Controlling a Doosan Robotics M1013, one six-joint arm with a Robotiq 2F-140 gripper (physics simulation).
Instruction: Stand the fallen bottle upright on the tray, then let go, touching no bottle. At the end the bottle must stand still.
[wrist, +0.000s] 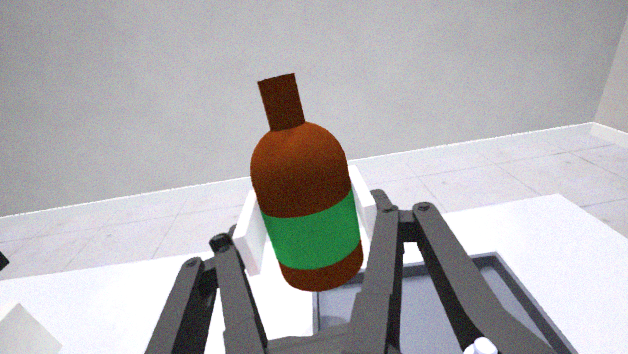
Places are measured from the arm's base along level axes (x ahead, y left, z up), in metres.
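Where they show: gripper, between the fingertips: (306, 193).
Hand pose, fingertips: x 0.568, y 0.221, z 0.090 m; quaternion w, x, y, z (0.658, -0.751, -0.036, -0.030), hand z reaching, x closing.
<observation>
After its pixels a point has its place.
A brown bottle (300, 175) @(x 0.568, y 0.178, z 0.131 m) with a green label band stands between the white finger pads of my gripper (306, 193) @(x 0.568, y 0.221, z 0.090 m), neck up and leaning a little to the left in the wrist view. My gripper is shut on the bottle's body at about the height of the label. The grey tray (532, 301) @(x 0.794, y 0.198, z -0.081 m) with a darker raised rim lies at the lower right, partly hidden behind the gripper's right finger links. The bottle's base shows in front of the tray's back left corner; how high it is above the tray I cannot tell.
A white cap-like top (483, 346) shows at the bottom edge, over the tray area. A pale block-like thing (25, 330) @(x 0.202, y 0.229, z -0.047 m) is at the lower left, and a small black thing (2, 261) at the left edge. The white table (530, 225) @(x 0.905, y 0.336, z -0.107 m) ends before the tiled floor and grey wall.
</observation>
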